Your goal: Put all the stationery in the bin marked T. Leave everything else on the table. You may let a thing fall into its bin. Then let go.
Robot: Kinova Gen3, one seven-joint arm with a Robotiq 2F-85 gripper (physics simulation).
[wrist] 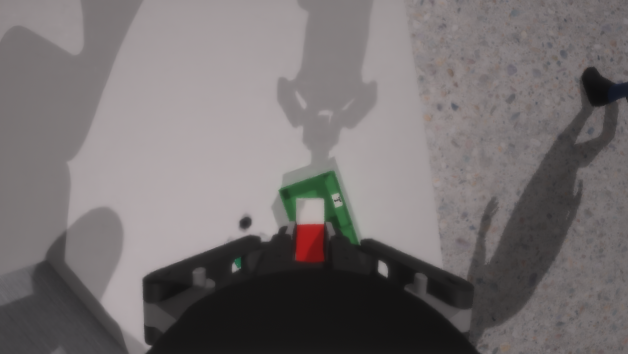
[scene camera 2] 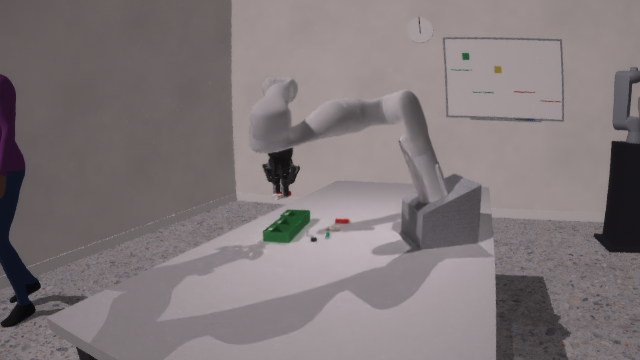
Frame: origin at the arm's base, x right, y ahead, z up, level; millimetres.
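Where they show: gripper, fingertip midpoint: (wrist: 310, 232) (scene camera 2: 281, 197); arm's base, origin of the base link: (scene camera 2: 433, 196).
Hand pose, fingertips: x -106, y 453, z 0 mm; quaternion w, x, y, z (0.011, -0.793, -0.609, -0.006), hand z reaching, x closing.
Things, the pixels of their centre, and the offset from my fingertips. "spot": a spot on its surface instead.
- eraser, body centre: (wrist: 310, 236) dx +2, dy -1, dz +6 mm
- bin marked T, surface spot: (wrist: 308, 184) spot: dx -32, dy +8, dz -127 mm
- black nut, body centre: (wrist: 245, 222) (scene camera 2: 313, 239) dx +4, dy -100, dz -129 mm
- small pale bolt, body centre: (scene camera 2: 309, 234) dx +43, dy -72, dz -128 mm
- green piece, body centre: (wrist: 234, 253) (scene camera 2: 327, 236) dx +47, dy -129, dz -128 mm
- domino, body centre: (scene camera 2: 334, 228) dx +133, dy -123, dz -130 mm
- red block, body centre: (scene camera 2: 342, 221) dx +216, dy -128, dz -126 mm
My gripper (scene camera 2: 281, 193) (wrist: 310, 232) is shut on a red-and-white block that looks like an eraser (wrist: 310, 243). It holds the block high above the table. The green tray of bins (scene camera 2: 276, 236) stands below the gripper in the scene view. In the wrist view the bin marked T (wrist: 308, 184) is the tray's far end, with its label on the right side. The block and fingers hide part of that bin and the rest of the tray.
Beside the tray lie a black nut (scene camera 2: 313, 239) (wrist: 245, 222), a small pale bolt (scene camera 2: 308, 234), a green piece (scene camera 2: 327, 234) (wrist: 237, 262), a domino (scene camera 2: 333, 228) and a red block (scene camera 2: 342, 220). A person's foot (wrist: 596, 87) shows on the floor beyond the table edge.
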